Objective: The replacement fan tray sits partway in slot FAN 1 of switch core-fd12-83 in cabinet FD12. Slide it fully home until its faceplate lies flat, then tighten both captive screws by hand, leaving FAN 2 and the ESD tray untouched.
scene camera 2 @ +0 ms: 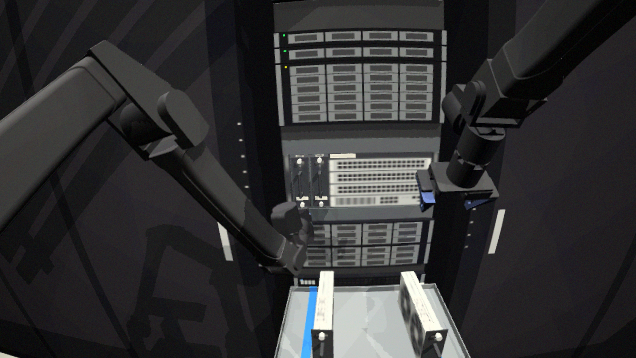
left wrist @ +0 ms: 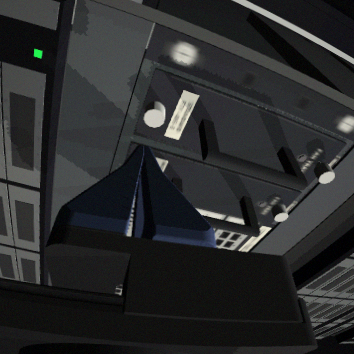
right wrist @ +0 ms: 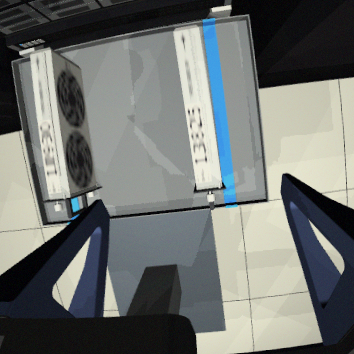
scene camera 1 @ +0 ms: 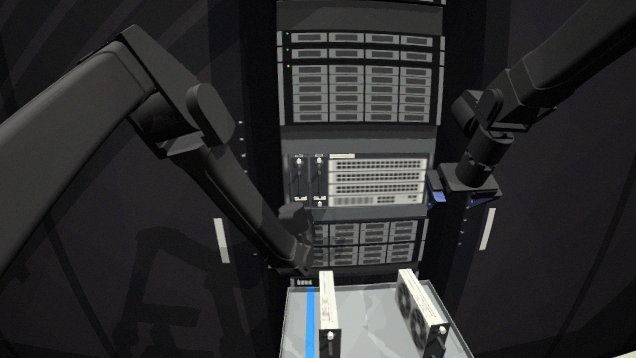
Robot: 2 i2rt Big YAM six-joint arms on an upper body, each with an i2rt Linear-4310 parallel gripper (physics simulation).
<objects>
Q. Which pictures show the fan tray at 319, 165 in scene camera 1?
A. Scene camera 2, the left wrist view and scene camera 1 only.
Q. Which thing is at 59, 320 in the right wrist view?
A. My right gripper.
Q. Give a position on a grey cart tray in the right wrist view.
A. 137, 126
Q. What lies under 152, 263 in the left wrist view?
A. My left gripper.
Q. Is my right gripper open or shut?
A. Open.
</objects>
